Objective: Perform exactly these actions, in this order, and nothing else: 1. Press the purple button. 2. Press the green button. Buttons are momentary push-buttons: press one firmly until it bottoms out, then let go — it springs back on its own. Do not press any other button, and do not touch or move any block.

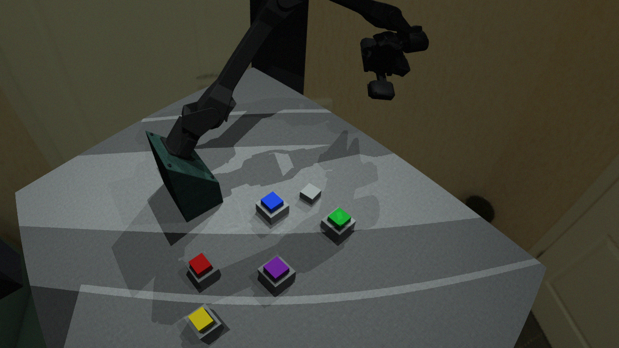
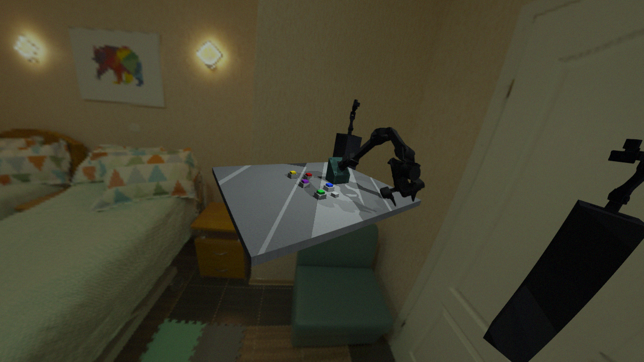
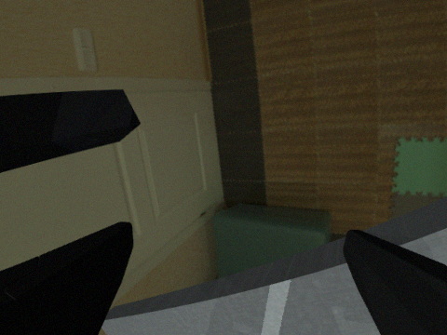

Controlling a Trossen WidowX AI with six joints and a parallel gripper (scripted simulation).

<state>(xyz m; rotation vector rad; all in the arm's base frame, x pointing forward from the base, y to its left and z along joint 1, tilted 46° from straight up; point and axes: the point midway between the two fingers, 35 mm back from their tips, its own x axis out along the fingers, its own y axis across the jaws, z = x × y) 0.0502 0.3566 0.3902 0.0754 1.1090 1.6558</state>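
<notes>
My gripper tip is 26 cm short of the purple button, 50 cm to the left of it and 6 cm above it. Round my gripper tip: green button: 25 cm ahead, 34 cm to the right, 6 cm below; then small grey block: 15 cm ahead, 33 cm to the right, 9 cm below; then blue button: 14 cm ahead, 41 cm to the right, 6 cm below.
</notes>
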